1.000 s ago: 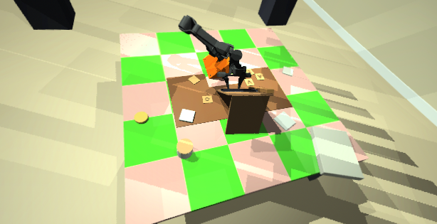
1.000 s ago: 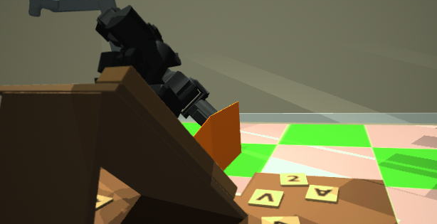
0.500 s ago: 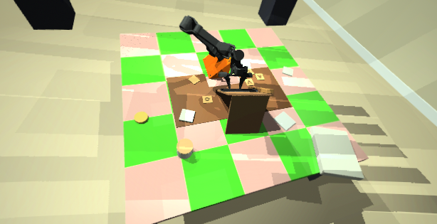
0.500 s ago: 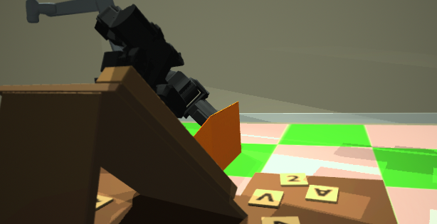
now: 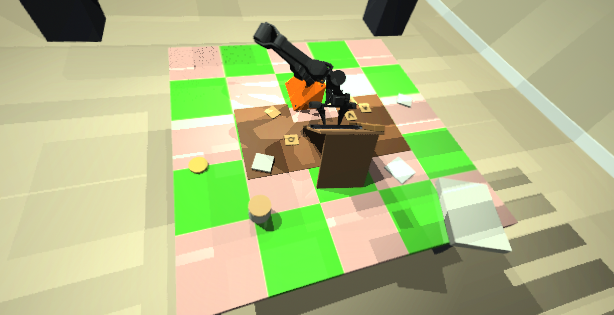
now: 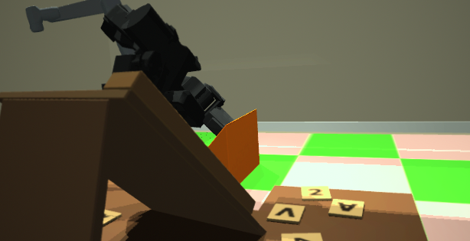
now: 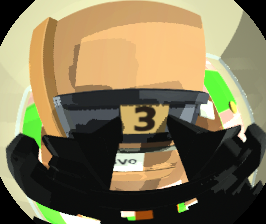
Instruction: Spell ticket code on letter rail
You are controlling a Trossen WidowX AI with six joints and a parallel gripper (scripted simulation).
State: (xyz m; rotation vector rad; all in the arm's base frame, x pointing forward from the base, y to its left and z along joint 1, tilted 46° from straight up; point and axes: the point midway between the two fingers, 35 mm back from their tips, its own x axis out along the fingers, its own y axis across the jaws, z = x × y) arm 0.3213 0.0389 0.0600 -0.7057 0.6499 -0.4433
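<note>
Right now my gripper tip is 8 cm above the ticket, 6 cm past it and 5 cm to the right of it. From my gripper tip the other things lie so: tan tile: right at my gripper tip; white slab: 49 cm to the left, 42 cm ahead, 14 cm below.
</note>
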